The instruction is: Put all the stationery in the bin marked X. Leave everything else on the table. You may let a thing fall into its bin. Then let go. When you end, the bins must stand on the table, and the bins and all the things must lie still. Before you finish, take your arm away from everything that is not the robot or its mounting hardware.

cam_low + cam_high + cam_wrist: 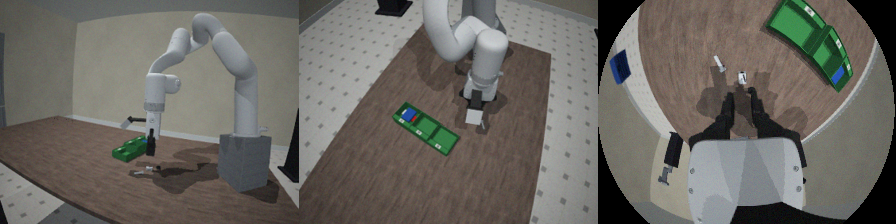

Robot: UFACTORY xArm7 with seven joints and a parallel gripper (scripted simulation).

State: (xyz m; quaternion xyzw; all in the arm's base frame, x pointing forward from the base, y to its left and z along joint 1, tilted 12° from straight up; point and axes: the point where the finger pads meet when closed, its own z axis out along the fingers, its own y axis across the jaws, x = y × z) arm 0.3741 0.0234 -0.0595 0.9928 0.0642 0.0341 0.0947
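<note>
The white-grey piece is 8 cm below my hand. Also, from my hand: metal bolt (9 cm below, 4 cm to the left, 3 cm ahead); green three-compartment bin (16 cm to the right, 11 cm ahead, 7 cm below); black round thing (9 cm below, 3 cm behind, 2 cm to the right).
</note>
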